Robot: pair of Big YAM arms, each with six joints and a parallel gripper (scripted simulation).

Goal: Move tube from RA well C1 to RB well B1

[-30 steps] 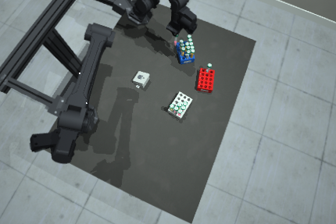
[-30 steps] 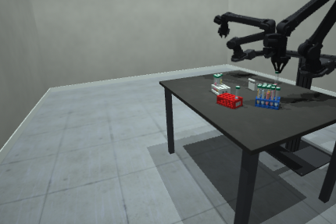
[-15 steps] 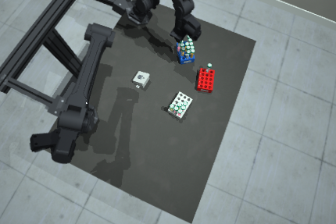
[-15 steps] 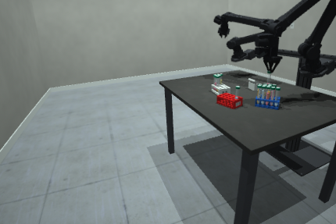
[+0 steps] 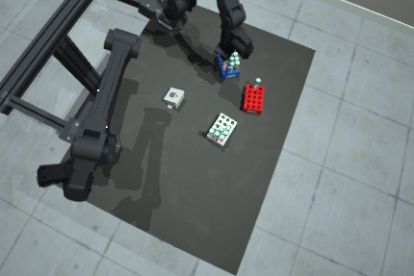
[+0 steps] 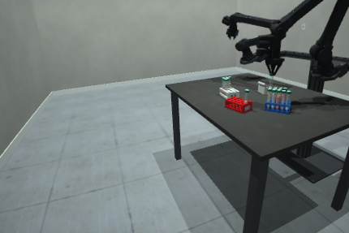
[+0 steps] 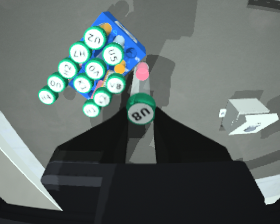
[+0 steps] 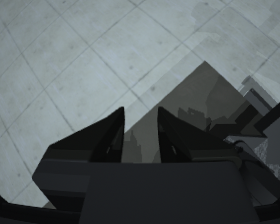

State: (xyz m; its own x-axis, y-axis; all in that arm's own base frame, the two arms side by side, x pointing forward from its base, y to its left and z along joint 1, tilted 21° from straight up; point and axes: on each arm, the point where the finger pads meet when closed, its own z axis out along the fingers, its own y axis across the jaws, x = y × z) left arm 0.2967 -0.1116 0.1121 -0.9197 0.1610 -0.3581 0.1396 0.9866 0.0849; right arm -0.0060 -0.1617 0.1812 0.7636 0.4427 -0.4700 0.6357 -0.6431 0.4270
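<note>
Now: the tube 6 cm below my left hand. From my left hand the other things lie so: white rack RB (27 cm to the right, 17 cm below, 10 cm ahead); red rack (19 cm ahead, 17 cm below, 6 cm to the right); white button box (21 cm to the right, 17 cm behind, 15 cm below).
</note>
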